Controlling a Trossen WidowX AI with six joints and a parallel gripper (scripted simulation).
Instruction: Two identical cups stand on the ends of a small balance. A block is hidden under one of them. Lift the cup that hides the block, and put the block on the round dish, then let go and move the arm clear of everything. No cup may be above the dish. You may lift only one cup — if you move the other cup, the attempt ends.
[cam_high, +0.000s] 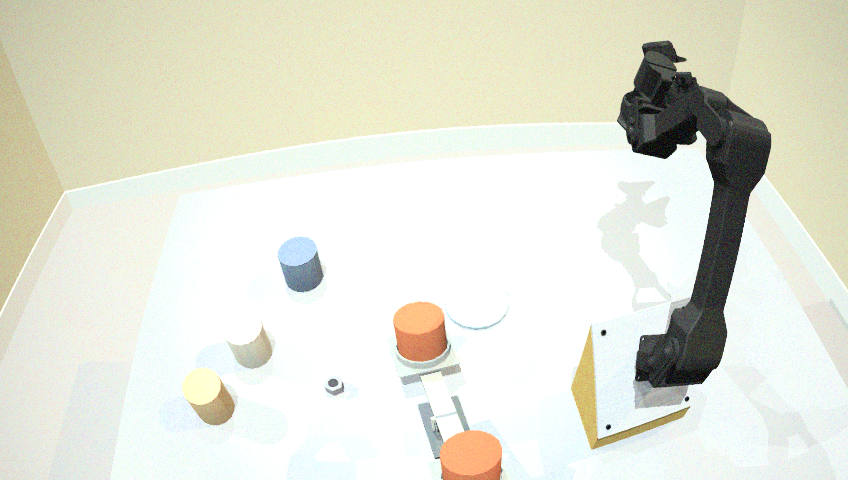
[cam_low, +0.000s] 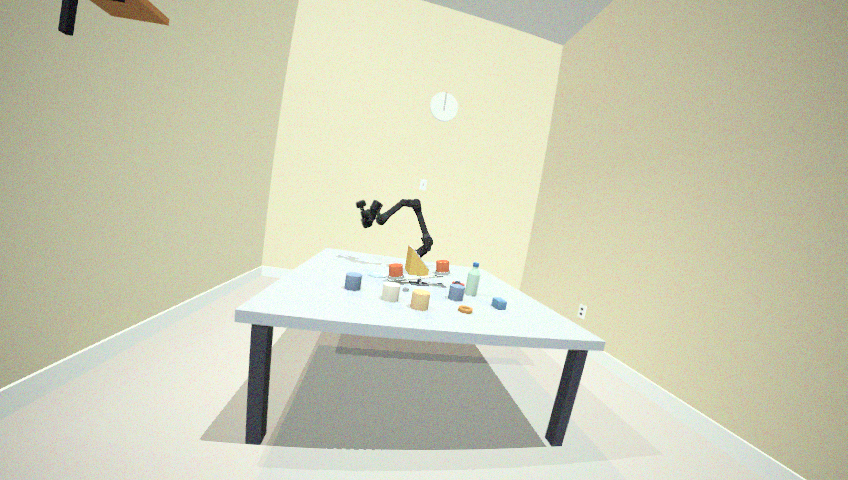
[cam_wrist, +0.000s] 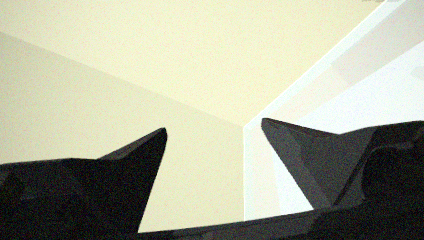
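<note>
Now: gripper tip 52 cm short of the small green block, 31 cm to the right of it and 27 cm above it. Also, from my gripper tip: small grey nut: 65 cm ahead, 36 cm to the left, 31 cm below; then round dish: 43 cm ahead, 31 cm below, 21 cm to the left; then small balance: 49 cm ahead, 44 cm to the left, 28 cm below.
</note>
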